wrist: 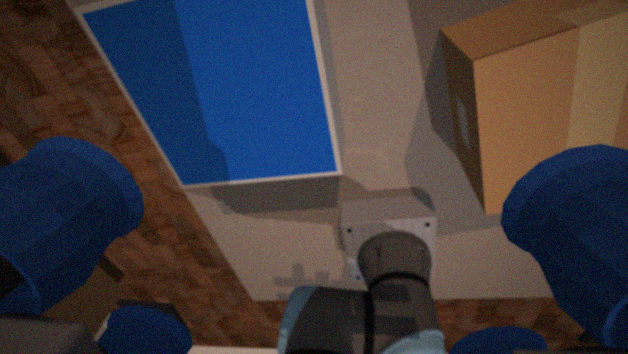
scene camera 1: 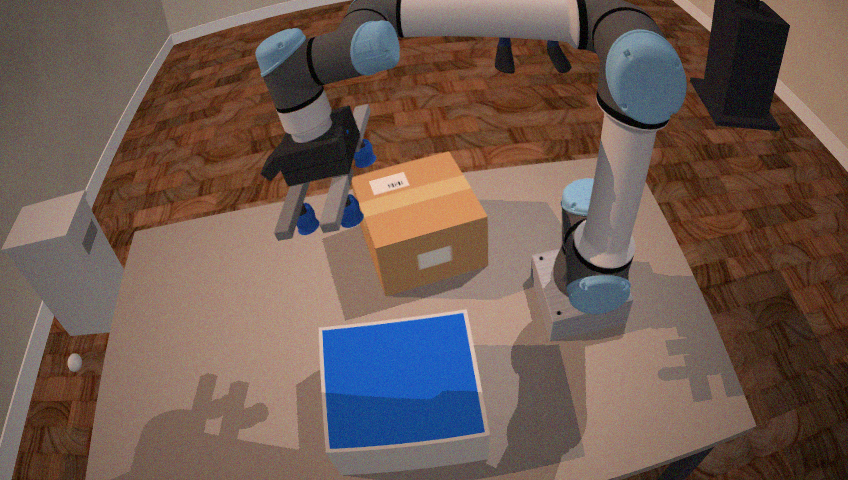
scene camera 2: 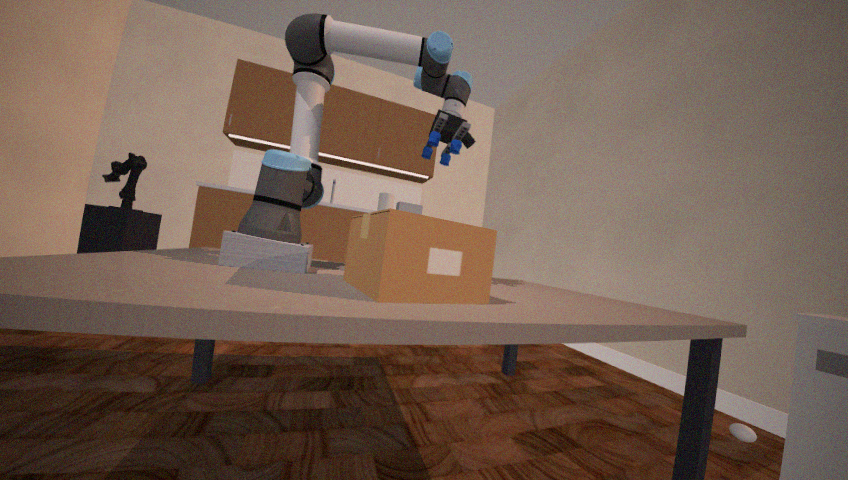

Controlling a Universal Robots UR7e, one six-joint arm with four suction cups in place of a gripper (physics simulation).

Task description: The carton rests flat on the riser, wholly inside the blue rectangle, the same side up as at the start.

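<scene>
The carton is brown, upright on the table, with a tape strip and a barcode label on top and a pale label on one side. The white riser bears the blue rectangle and stands apart from the carton; neither shows in the scene camera 2 view. My gripper has blue suction cups pointing down and is open, holding nothing. It hangs above the carton's level, overlapping its label end in the scene camera 1 view. One cup is hidden there.
The arm's pale base block stands on the table beside the carton. A white cabinet is off one table end. A dark pedestal stands on the floor beyond.
</scene>
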